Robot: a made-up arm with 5 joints. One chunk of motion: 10 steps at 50 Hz.
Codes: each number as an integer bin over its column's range. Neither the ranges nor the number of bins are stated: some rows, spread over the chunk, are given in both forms.
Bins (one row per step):
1: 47 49 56 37 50
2: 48 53 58 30 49
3: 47 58 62 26 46
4: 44 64 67 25 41
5: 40 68 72 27 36
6: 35 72 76 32 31
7: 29 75 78 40 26
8: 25 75 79 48 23
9: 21 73 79 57 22
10: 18 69 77 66 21
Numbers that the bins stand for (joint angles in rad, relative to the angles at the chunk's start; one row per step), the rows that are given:
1: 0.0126 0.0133 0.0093 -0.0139 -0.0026
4: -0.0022 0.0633 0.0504 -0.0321 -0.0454
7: -0.0765 0.1000 0.0915 -0.0094 -0.1166
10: -0.1309 0.0800 0.0878 0.0300 -0.1403
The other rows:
2: 0.0176 0.0267 0.0168 -0.0245 -0.0074
3: 0.0126 0.0433 0.0317 -0.0306 -0.0216
5: -0.0220 0.0767 0.0691 -0.0291 -0.0691
6: -0.0468 0.0900 0.0840 -0.0215 -0.0928
8: -0.0963 0.1000 0.0953 0.0027 -0.1308
9: -0.1161 0.0933 0.0953 0.0164 -0.1356

